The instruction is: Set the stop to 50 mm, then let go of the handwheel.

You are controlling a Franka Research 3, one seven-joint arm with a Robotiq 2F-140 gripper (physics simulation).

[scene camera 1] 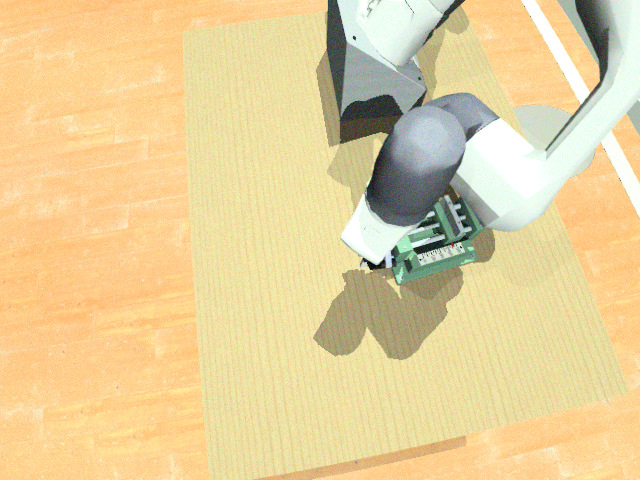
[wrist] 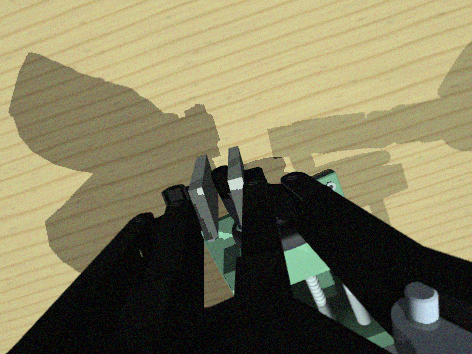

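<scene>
The green stop fixture [scene camera 1: 436, 268] [wrist: 305, 263] lies on the board at an angle. Its green and grey stop carriage [scene camera 1: 448, 221] sits toward the right end of the rods. A red pointer [scene camera 1: 452, 244] stands near the right end of the white scale [scene camera 1: 431, 255]; the numbers are too small to read. The dark handwheel [wrist: 292, 242] is at the fixture's left end, largely hidden by the black fingers in the wrist view and by the arm in the scene view. My gripper [wrist: 223, 169] is shut on the handwheel, its grey fingertips a narrow gap apart.
The arm's white and dark grey links hang over the fixture's back side. The grey robot base [scene camera 1: 379, 77] stands at the back of the wooden board [scene camera 1: 258, 206]. Arm shadows fall on the board in front of the fixture.
</scene>
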